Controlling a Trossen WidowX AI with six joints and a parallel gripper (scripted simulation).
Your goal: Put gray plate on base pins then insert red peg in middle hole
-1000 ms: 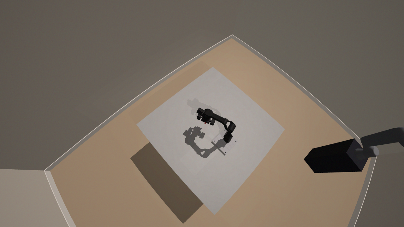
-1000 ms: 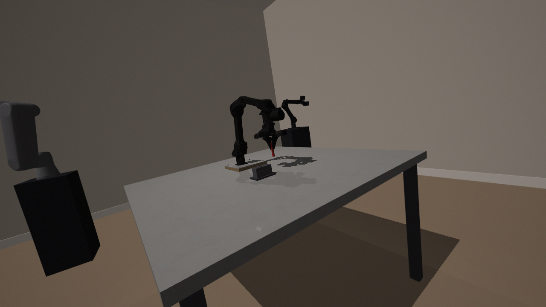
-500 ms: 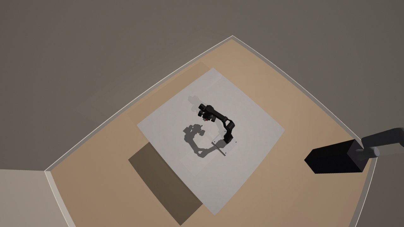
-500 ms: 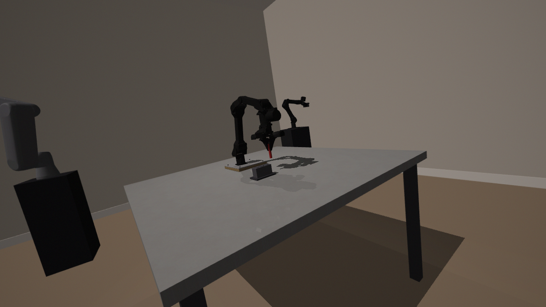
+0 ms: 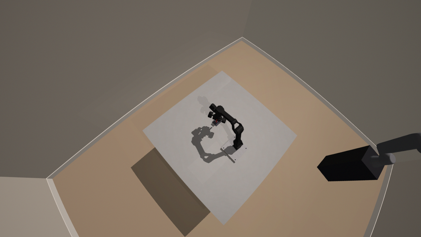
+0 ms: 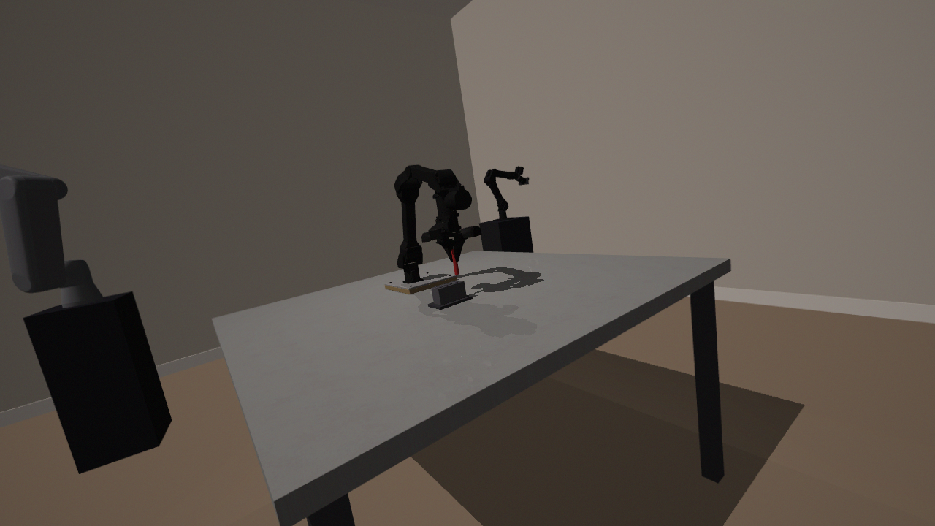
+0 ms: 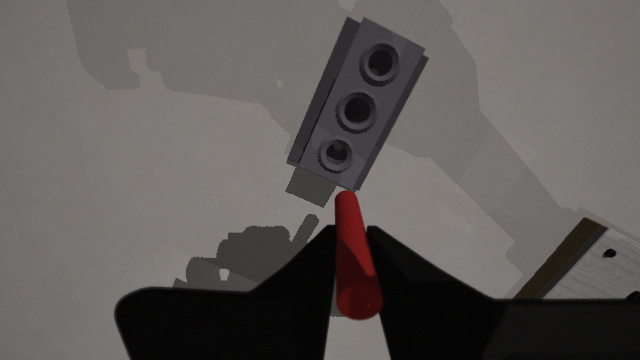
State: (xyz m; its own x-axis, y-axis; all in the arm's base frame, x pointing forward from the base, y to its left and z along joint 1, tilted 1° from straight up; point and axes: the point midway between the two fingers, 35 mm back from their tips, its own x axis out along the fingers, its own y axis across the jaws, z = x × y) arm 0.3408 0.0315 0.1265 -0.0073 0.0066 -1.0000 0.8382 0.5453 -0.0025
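Right now the gray plate is 2 cm ahead of my gripper tip, 5 cm to the right of it and 7 cm below it. Also, from my gripper tip: red peg (right at my gripper tip); then dark base (2 cm ahead, 5 cm to the right, 11 cm below).
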